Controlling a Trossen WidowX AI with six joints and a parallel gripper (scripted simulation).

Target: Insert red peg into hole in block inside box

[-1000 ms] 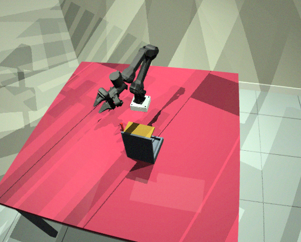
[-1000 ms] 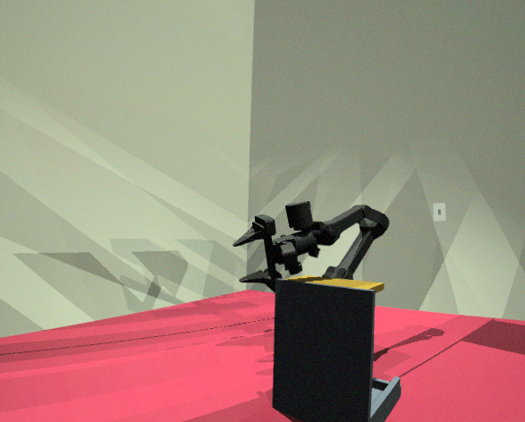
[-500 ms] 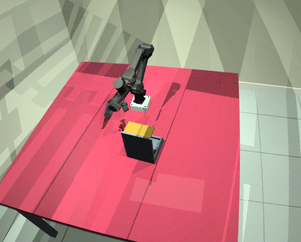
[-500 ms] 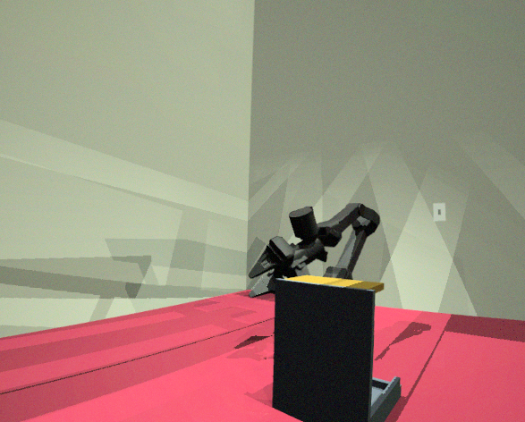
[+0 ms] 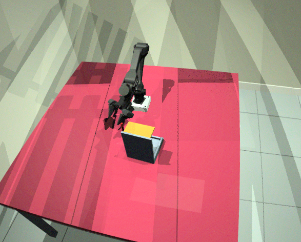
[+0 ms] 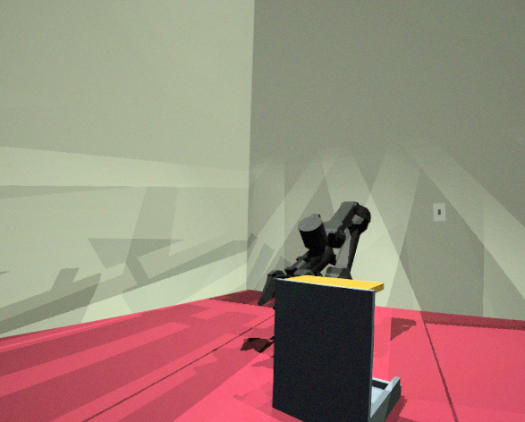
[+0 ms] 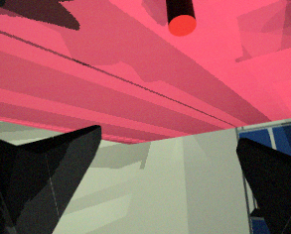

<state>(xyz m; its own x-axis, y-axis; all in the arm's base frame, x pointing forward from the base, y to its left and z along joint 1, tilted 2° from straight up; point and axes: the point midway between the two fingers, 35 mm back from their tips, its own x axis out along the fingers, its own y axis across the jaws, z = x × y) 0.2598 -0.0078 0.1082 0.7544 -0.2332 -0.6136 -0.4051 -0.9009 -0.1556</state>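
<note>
My gripper tip is 90 mm above the red peg, 40 mm past it and 20 mm to the right of it. From my gripper tip the other things lie so: yellow roof 210 mm to the left, 80 mm above, 60 mm ahead; back wall 210 mm to the left, 100 mm ahead, 20 mm below.
</note>
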